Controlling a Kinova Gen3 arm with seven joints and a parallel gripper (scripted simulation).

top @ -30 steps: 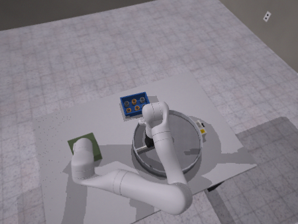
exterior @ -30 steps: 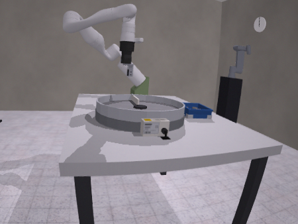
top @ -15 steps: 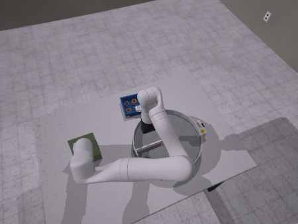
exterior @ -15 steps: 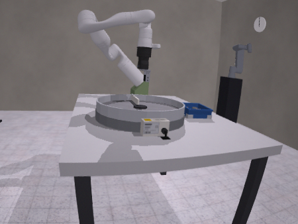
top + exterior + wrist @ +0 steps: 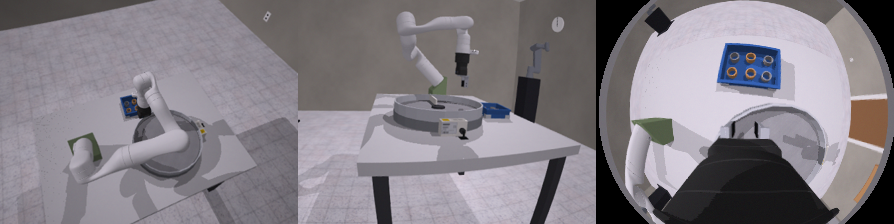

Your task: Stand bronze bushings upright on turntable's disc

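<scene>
Now: hand 1 cm short of the crate, 18 cm to the right of it and 14 cm above it. From my hand the other things lie so: turntable 12 cm ahead, 16 cm to the right, 12 cm below; turntable disc 10 cm ahead, 16 cm to the right, 11 cm below.
</scene>
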